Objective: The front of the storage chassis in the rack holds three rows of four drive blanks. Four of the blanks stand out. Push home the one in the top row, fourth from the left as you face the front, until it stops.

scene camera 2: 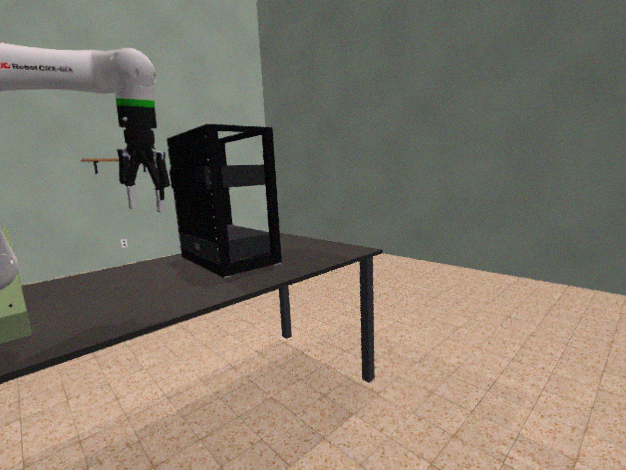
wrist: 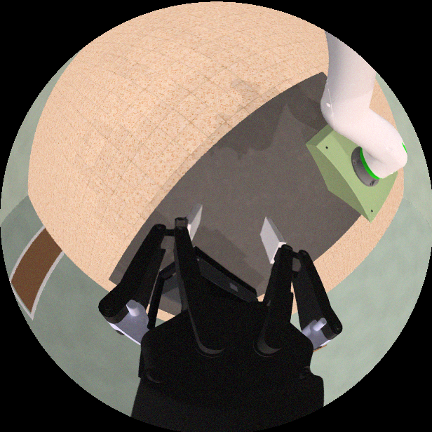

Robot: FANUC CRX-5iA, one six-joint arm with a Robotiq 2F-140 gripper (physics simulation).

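Places are measured from the arm's base along level axes (x ahead, y left, z up), in centimetres.
Where they show: gripper, between the fingertips: point(scene camera 2: 147, 209).
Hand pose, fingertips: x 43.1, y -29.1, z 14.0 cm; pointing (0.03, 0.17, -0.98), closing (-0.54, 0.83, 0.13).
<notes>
After its pixels a point has its place.
The black rack point(scene camera 2: 272, 202) @[x 99.7, y -18.2, z 10.0 cm] point(wrist: 225, 267) stands on the table, its front turned towards the arm. Two dark units show inside it in the scene view: an upper one point(scene camera 2: 245, 175) @[x 89.6, y -14.0, z 22.4 cm] and a lower one point(scene camera 2: 248, 246) @[x 88.5, y -13.3, z -8.4 cm]. I cannot tell which is the storage chassis. The drive blanks cannot be made out; the rack's front is dark and steeply angled, and in the wrist view the gripper body partly covers the rack. My gripper point(scene camera 2: 146, 208) @[x 43.1, y -29.1, z 14.0 cm] point(wrist: 232, 219) points down in front of the rack, well above the table. Its fingers stand apart with nothing between them.
The dark table point(scene camera 2: 111, 298) @[x 36.2, y -0.7, z -18.9 cm] point(wrist: 220, 180) runs under the rack and towards the green robot base point(scene camera 2: 14, 313) @[x 9.7, y -13.8, z -11.6 cm] point(wrist: 335, 165). The white arm point(scene camera 2: 75, 70) @[x 30.2, y -31.1, z 50.1 cm] point(wrist: 350, 75) reaches in from the left in the scene view. A brown shelf point(scene camera 2: 100, 160) is on the wall behind.
</notes>
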